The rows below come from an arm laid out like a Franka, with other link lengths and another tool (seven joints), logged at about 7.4 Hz.
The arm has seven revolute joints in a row. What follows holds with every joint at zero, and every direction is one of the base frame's.
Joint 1 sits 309.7 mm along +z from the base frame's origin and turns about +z.
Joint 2 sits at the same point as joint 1 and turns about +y.
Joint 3 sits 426.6 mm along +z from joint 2 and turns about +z.
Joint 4 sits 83.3 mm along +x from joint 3 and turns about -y.
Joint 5 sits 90.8 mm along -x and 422.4 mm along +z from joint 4 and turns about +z.
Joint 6 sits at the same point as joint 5 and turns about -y.
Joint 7 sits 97.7 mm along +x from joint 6 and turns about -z.
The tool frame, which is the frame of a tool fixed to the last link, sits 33.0 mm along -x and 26.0 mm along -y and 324.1 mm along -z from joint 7; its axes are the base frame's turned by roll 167.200, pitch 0.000 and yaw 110.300 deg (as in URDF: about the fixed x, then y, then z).
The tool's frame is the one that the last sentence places.
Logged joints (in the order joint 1, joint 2, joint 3, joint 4, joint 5, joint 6, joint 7), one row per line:
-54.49, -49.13, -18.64, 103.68, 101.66, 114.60, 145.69
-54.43, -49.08, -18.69, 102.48, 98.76, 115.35, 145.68
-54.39, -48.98, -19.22, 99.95, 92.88, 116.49, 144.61
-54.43, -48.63, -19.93, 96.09, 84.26, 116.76, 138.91
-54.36, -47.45, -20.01, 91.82, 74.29, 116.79, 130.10
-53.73, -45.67, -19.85, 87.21, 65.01, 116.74, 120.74
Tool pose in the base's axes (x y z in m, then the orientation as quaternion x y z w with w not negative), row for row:
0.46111, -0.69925, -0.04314, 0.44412, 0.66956, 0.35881, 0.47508
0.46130, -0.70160, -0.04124, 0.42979, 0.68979, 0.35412, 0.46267
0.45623, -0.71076, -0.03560, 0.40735, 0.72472, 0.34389, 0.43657
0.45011, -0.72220, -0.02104, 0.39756, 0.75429, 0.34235, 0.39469
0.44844, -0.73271, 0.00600, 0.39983, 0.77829, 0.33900, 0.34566
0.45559, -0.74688, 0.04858, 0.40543, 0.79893, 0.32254, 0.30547
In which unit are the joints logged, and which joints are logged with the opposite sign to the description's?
The joints are logged in degrees. Opposite sign: joint 2, joint 4, joint 7.
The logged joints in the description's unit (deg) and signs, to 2 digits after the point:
-54.49, 49.13, -18.64, -103.68, 101.66, 114.60, -145.69
-54.43, 49.08, -18.69, -102.48, 98.76, 115.35, -145.68
-54.39, 48.98, -19.22, -99.95, 92.88, 116.49, -144.61
-54.43, 48.63, -19.93, -96.09, 84.26, 116.76, -138.91
-54.36, 47.45, -20.01, -91.82, 74.29, 116.79, -130.10
-53.73, 45.67, -19.85, -87.21, 65.01, 116.74, -120.74

